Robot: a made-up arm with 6 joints.
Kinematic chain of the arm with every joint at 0, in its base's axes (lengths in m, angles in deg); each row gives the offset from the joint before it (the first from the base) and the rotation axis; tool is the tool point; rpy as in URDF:
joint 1: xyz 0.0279 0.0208 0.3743 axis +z
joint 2: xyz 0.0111 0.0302 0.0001 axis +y
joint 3: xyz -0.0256 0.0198 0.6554 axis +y
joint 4: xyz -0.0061 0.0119 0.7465 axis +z
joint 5: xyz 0.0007 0 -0.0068 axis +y
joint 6: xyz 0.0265 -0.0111 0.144 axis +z
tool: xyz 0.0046 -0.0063 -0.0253 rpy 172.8 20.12 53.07
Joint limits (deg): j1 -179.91..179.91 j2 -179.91..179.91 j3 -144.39..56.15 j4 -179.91..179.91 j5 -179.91..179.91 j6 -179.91..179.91
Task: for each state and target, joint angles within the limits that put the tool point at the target. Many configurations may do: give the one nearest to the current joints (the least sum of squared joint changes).
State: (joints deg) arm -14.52 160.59 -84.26 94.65 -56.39 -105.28
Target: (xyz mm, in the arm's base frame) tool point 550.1 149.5 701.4
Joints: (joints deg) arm 15.84 141.30 -135.19 90.54 -51.85 -105.64
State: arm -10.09 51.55 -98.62 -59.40 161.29 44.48
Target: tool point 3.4 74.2 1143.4
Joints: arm -9.48 49.41 -106.62 -59.47 160.50 44.33
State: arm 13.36 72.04 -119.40 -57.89 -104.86 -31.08
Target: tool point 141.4 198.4 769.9
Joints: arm 10.87 101.64 -140.54 -58.63 -115.29 -31.63
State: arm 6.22 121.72 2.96 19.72 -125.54 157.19
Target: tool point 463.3 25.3 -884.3
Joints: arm -1.66 154.43 24.20 23.21 -130.59 157.57
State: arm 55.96 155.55 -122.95 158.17 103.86 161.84
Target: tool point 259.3 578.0 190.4
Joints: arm 57.40 175.40 -119.56 157.88 107.97 161.59
